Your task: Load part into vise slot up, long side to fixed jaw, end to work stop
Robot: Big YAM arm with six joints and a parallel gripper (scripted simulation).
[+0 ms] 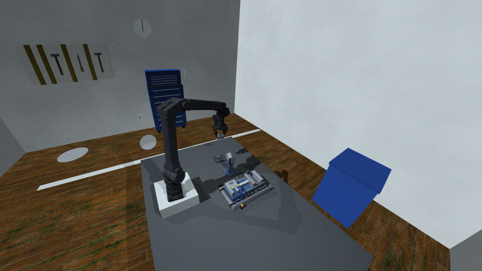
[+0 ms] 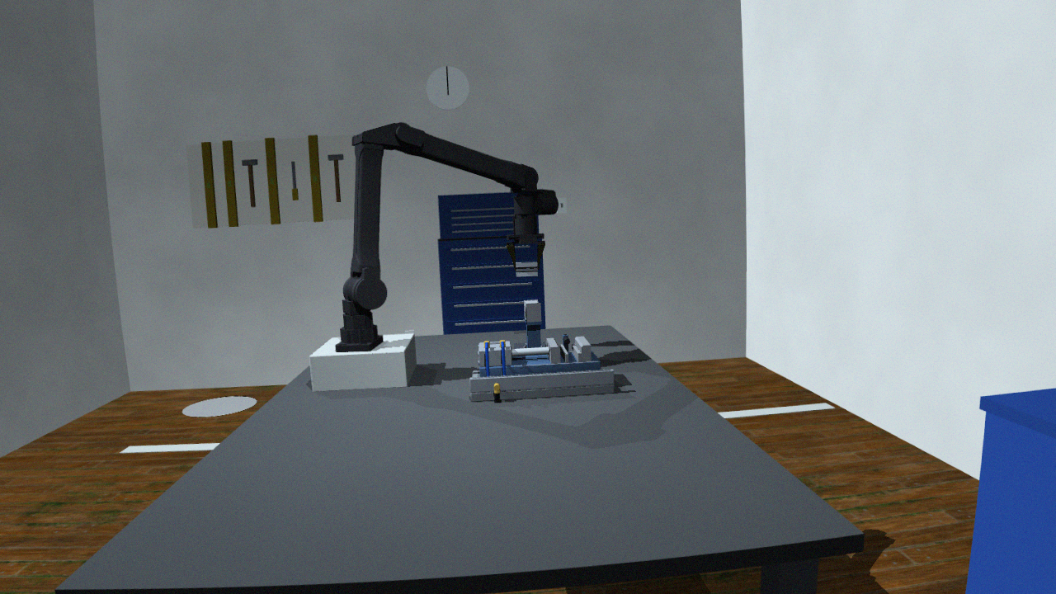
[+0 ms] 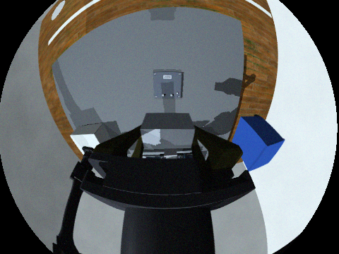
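My hand is 10 mm to the left of the part and 10 mm above it. From my hand the other things lie so: air cylinder (60 mm behind, 390 mm to the right, 160 mm below); then vise (40 mm ahead, 380 mm to the right, 200 mm below).
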